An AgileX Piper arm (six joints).
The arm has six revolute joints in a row. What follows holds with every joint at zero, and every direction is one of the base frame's.
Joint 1 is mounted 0.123 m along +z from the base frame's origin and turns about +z.
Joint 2 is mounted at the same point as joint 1 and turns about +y.
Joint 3 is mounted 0.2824 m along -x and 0.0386 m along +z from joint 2 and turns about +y.
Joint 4 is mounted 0.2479 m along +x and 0.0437 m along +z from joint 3 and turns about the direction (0.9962, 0, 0.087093).
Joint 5 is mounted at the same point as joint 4 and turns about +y.
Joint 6 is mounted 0.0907 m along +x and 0.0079 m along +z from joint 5 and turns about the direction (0.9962, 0, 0.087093).
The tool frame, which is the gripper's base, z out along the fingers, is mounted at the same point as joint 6; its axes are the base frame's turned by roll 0, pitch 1.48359 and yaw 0 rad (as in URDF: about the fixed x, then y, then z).
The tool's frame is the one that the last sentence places.
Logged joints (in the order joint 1, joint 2, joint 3, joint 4, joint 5, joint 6), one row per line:
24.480 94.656 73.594 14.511 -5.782 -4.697
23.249 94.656 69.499 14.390 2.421 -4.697
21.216 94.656 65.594 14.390 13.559 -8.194
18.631 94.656 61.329 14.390 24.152 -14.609
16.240 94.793 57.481 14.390 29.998 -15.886
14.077 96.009 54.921 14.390 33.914 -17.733
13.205 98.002 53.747 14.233 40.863 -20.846
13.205 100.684 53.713 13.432 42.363 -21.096
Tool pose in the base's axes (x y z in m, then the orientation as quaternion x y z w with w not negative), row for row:
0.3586 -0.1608 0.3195 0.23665 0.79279 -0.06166 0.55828
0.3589 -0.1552 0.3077 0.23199 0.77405 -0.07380 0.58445
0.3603 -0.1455 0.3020 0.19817 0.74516 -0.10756 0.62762
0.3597 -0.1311 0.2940 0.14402 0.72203 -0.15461 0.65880
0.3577 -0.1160 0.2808 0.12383 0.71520 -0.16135 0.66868
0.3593 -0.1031 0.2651 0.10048 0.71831 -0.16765 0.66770
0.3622 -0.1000 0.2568 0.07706 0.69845 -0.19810 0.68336
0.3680 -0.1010 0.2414 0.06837 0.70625 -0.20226 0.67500
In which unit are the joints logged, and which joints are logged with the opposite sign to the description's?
The joints are logged in degrees. Opposite sign: joint 1, joint 3, joint 5.
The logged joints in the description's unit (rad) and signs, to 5 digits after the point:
-0.42726 1.65206 -1.28446 0.25326 0.10091 -0.08198
-0.40577 1.65206 -1.21299 0.25115 -0.04225 -0.08198
-0.37029 1.65206 -1.14483 0.25115 -0.23665 -0.14301
-0.32517 1.65206 -1.07039 0.25115 -0.42153 -0.25498
-0.28344 1.65445 -1.00323 0.25115 -0.52356 -0.27726
-0.24569 1.67567 -0.95855 0.25115 -0.59191 -0.30950
-0.23047 1.71046 -0.93806 0.24841 -0.71319 -0.36383
-0.23047 1.75727 -0.93747 0.23443 -0.73937 -0.36819

